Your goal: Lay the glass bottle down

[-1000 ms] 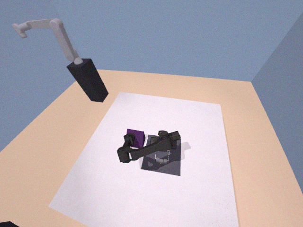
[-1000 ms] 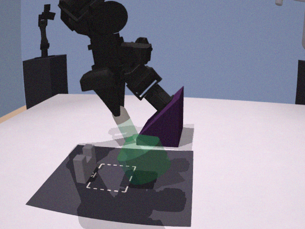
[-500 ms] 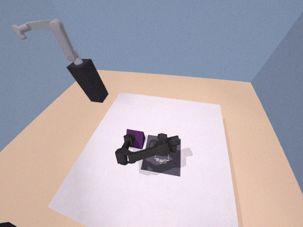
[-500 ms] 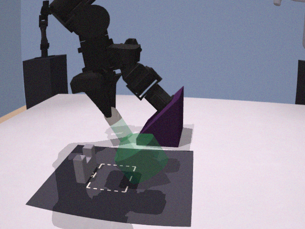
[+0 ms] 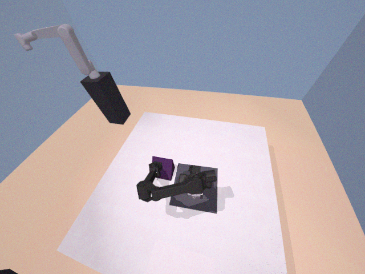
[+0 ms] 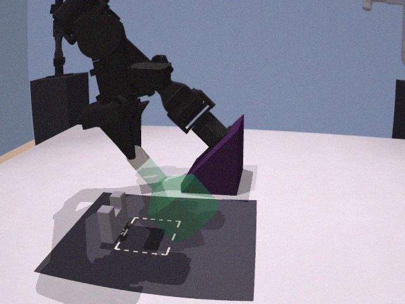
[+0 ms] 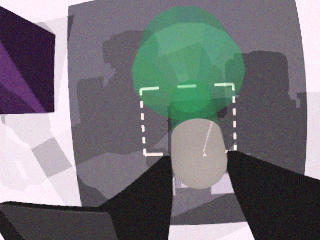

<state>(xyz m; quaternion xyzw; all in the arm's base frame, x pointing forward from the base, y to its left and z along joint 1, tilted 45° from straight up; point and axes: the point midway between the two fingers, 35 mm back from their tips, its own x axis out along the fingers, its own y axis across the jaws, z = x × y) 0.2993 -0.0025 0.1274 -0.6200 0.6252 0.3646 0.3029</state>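
My gripper tip is now 40 mm above the green glass bottle and 30 mm to the right of it. The rest, counted from my gripper tip: dark mat 140 mm below, 30 mm to the left.
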